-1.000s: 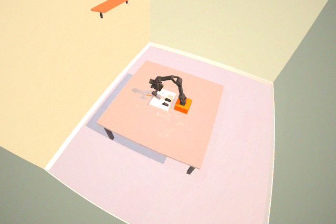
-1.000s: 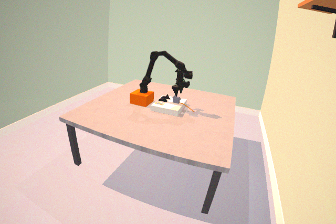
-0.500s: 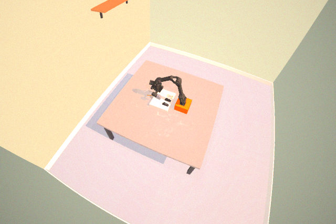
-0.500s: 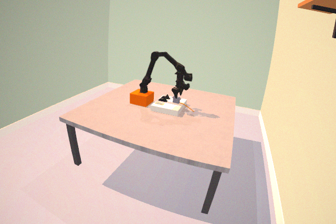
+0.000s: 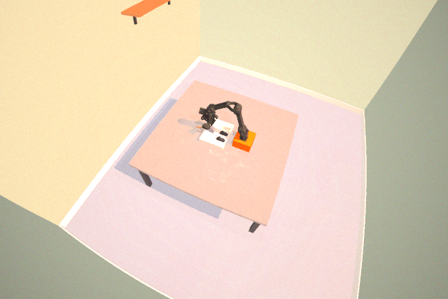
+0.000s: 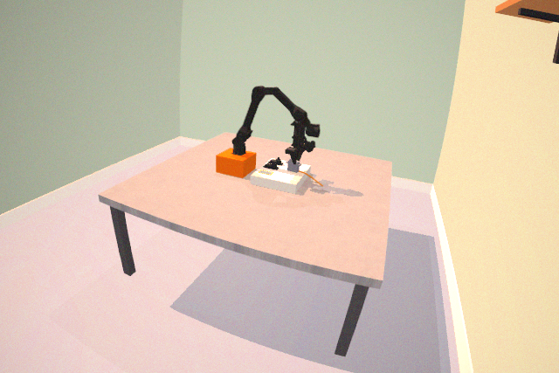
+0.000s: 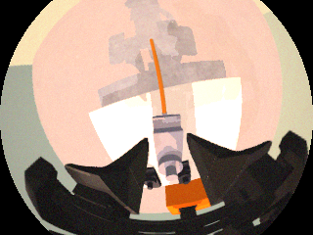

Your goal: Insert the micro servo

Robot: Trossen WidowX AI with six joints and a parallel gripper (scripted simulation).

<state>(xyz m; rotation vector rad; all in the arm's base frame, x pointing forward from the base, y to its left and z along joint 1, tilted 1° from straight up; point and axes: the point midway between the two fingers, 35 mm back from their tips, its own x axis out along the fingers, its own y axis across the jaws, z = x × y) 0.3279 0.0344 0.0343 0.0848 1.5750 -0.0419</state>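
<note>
The deck lies 3 cm behind my gripper tip, 2 cm to the right of it and 7 cm below it.
</note>
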